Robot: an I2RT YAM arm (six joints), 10 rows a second.
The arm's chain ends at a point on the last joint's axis. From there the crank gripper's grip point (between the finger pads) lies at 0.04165 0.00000 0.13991 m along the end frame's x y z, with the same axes.
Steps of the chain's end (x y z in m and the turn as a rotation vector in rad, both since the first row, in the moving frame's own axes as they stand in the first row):
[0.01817, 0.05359, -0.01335, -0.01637, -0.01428, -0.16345]
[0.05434, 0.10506, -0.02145, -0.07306, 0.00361, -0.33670]
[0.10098, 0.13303, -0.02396, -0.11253, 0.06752, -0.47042]
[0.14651, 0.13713, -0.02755, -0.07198, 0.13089, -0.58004]
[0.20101, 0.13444, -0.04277, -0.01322, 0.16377, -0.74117]
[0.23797, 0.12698, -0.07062, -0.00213, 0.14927, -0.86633]
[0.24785, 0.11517, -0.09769, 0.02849, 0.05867, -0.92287]
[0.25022, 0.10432, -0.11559, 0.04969, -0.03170, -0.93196]
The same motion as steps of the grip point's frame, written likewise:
[0.01581, 0.04926, -0.01274, -0.01637, -0.01428, -0.16345]
[0.05420, 0.10124, -0.02146, -0.07306, 0.00361, -0.33670]
[0.10908, 0.12700, -0.02676, -0.11253, 0.06752, -0.47042]
[0.15944, 0.11852, -0.03335, -0.07198, 0.13089, -0.58004]
[0.21100, 0.09999, -0.05056, -0.01322, 0.16377, -0.74117]
[0.24130, 0.08714, -0.07749, -0.00213, 0.14927, -0.86633]
[0.23665, 0.07505, -0.10059, 0.02849, 0.05867, -0.92287]
[0.22656, 0.06681, -0.11558, 0.04969, -0.03170, -0.93196]

